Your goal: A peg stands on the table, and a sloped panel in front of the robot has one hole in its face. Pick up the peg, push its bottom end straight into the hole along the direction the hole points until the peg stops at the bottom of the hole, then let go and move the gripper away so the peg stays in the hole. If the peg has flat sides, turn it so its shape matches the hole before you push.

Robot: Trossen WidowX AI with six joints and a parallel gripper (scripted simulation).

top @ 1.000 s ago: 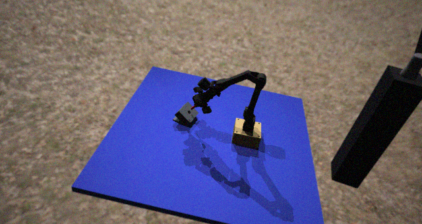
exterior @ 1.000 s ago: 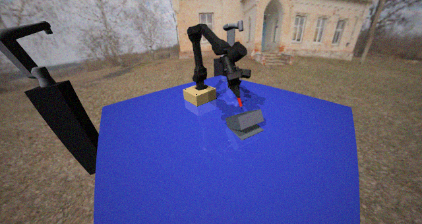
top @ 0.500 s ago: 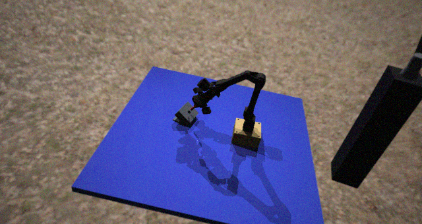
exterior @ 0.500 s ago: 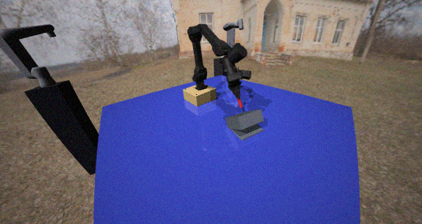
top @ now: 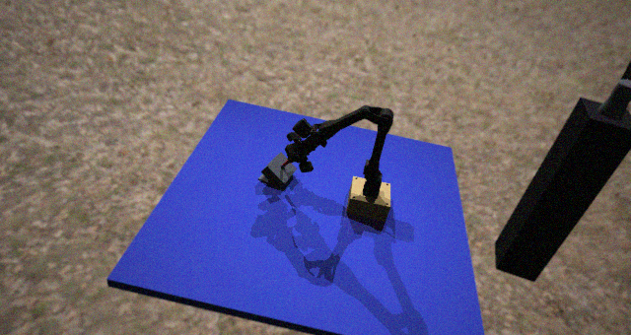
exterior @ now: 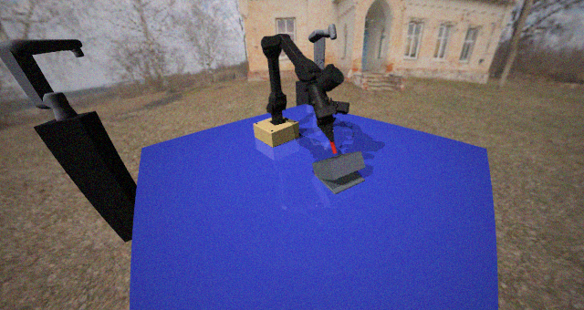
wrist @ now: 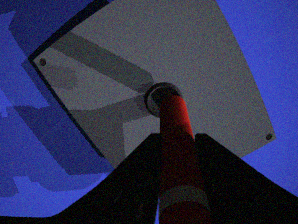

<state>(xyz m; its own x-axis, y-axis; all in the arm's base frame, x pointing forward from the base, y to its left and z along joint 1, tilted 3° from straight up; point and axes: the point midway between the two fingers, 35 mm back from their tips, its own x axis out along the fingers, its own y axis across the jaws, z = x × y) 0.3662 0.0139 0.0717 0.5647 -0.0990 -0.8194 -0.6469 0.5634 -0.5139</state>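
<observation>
Right now the grey sloped panel is 7 cm below my gripper tip, 4 cm ahead of it and 1 cm to the right of it. The rest, counted from my gripper tip: grey foot plate: 11 cm below, 5 cm ahead, 1 cm to the right; then red peg: 1 cm behind, 1 cm above.
</observation>
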